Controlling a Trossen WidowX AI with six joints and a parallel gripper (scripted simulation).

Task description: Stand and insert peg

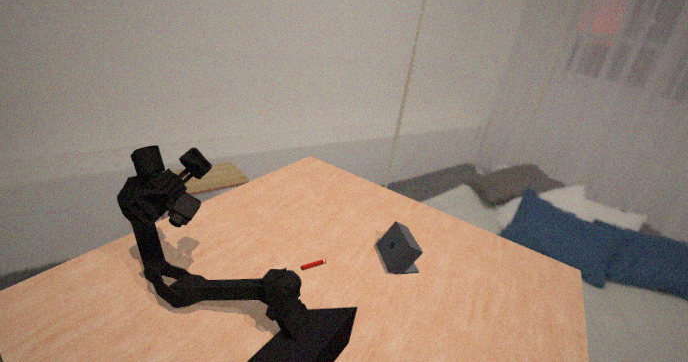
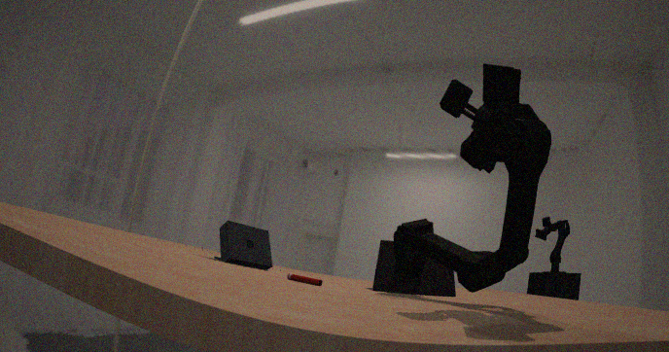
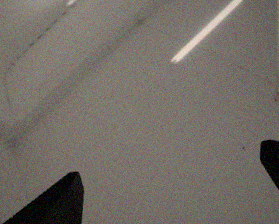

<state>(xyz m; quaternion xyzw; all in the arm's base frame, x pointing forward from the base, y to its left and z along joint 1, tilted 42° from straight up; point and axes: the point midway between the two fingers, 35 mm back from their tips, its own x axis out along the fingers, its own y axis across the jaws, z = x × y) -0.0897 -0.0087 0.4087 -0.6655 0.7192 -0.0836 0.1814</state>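
Now: gripper tip 370 mm above the red peg, 340 mm short of it and 100 mm to the left of it. Round my gripper tip: sloped panel (530 mm ahead, 330 mm below, 280 mm to the right).
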